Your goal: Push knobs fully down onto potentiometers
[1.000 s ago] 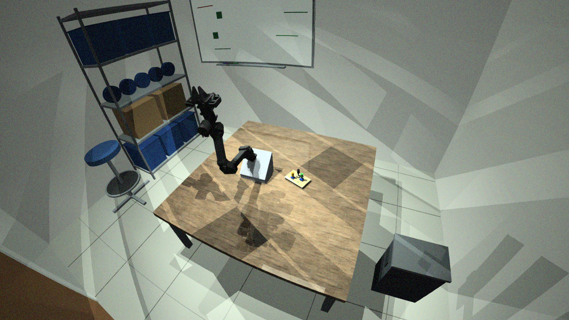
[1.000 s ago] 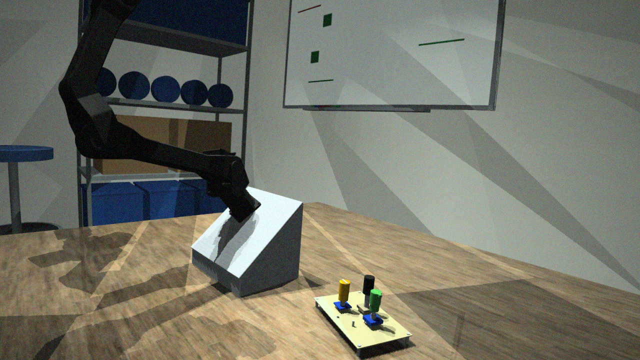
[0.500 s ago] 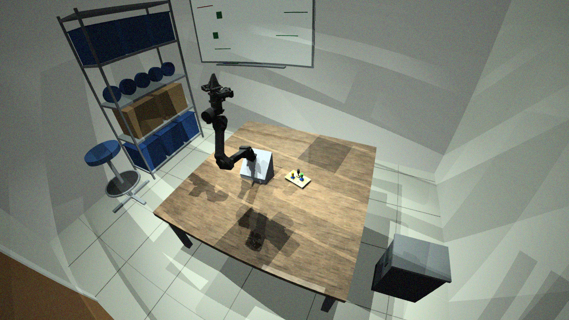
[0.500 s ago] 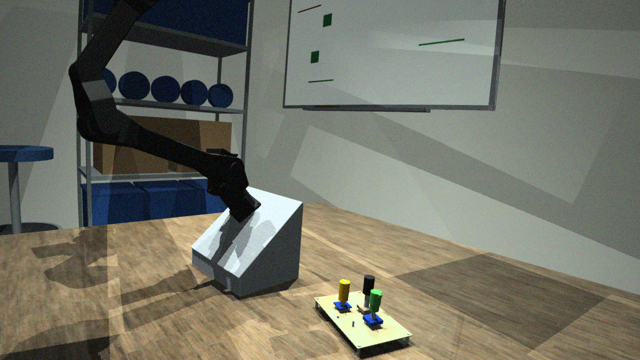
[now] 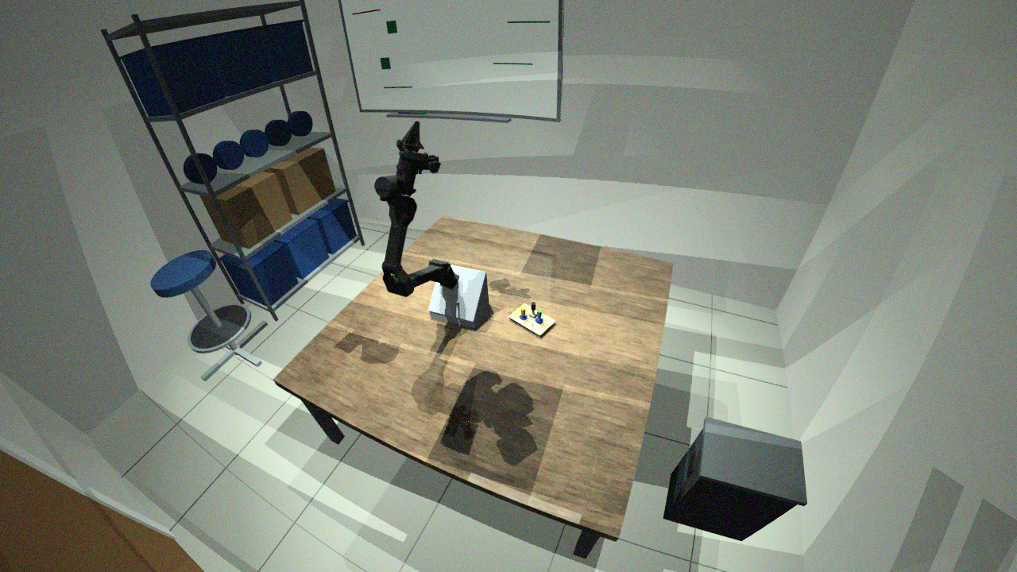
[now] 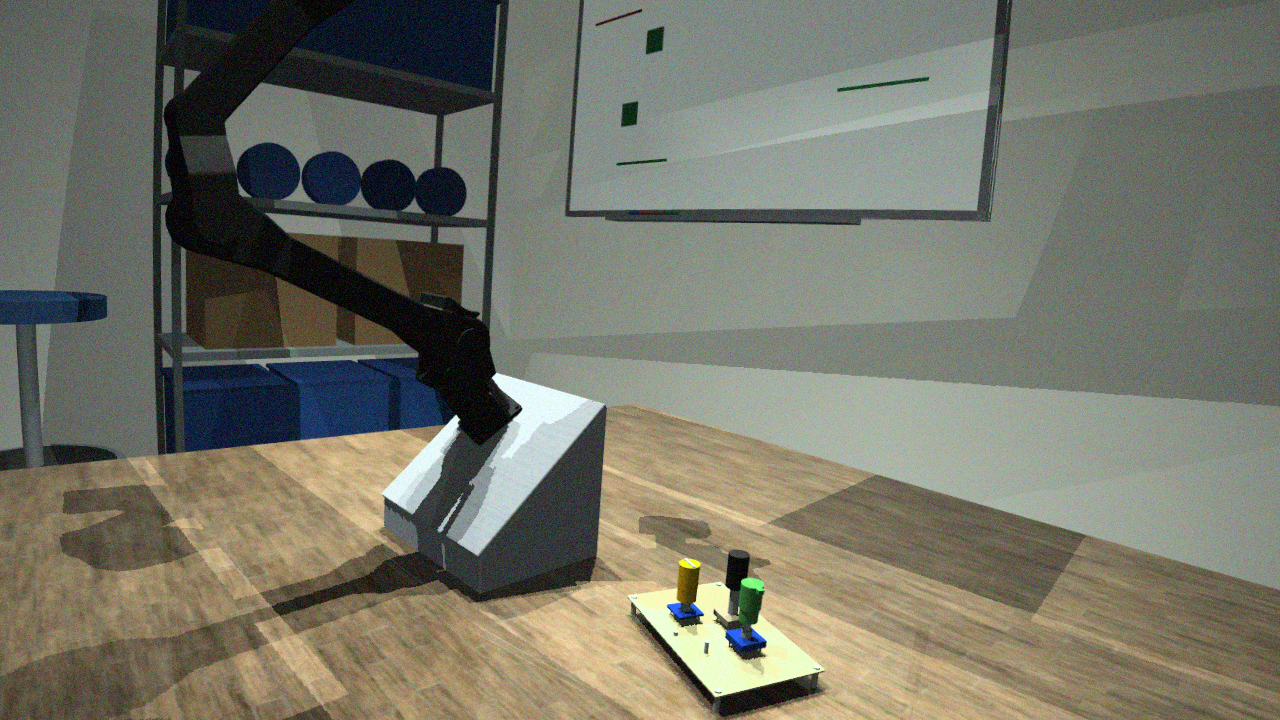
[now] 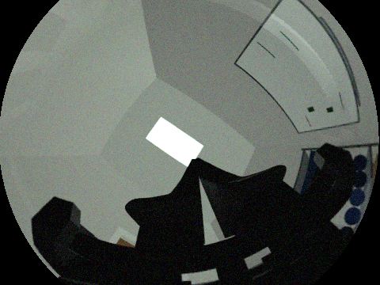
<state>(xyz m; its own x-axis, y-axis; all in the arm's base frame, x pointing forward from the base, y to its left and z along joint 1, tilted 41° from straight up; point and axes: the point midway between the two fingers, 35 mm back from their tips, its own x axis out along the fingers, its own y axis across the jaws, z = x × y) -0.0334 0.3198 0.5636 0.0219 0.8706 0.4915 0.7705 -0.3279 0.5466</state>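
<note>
The yellow knob is 74 cm below my gripper tip, 24 cm ahead of it and 16 cm to the left of it. From my gripper tip the other things lie so: green knob (74 cm below, 31 cm ahead, 17 cm to the left).
</note>
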